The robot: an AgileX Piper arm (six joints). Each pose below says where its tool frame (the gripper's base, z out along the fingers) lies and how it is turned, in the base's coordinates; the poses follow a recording.
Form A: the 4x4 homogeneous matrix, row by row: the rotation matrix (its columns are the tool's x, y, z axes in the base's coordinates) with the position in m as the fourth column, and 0 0 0 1 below. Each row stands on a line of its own.
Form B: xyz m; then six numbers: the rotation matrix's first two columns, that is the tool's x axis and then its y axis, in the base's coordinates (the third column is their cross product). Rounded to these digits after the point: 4 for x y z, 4 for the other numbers.
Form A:
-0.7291 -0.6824 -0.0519 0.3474
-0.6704 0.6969 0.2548 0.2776
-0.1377 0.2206 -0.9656 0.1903
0 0 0 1
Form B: 0.3474 0.2776 0.1903 -0.7291 -0.6704 -0.1377 -0.6824 0.6969 0.2206
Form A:
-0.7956 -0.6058 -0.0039 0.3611
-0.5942 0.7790 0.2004 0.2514
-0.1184 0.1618 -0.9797 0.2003
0 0 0 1
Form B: 0.3611 0.2514 0.2003 -0.7956 -0.5942 -0.1184 -0.6058 0.7790 0.1618
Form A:
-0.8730 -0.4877 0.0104 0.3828
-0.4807 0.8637 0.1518 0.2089
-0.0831 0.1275 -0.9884 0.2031
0 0 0 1
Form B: 0.3828 0.2089 0.2031 -0.8730 -0.4807 -0.0831 -0.4877 0.8637 0.1275
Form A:
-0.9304 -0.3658 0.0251 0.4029
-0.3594 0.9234 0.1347 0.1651
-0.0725 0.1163 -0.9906 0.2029
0 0 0 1
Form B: 0.4029 0.1651 0.2029 -0.9304 -0.3594 -0.0725 -0.3658 0.9234 0.1163
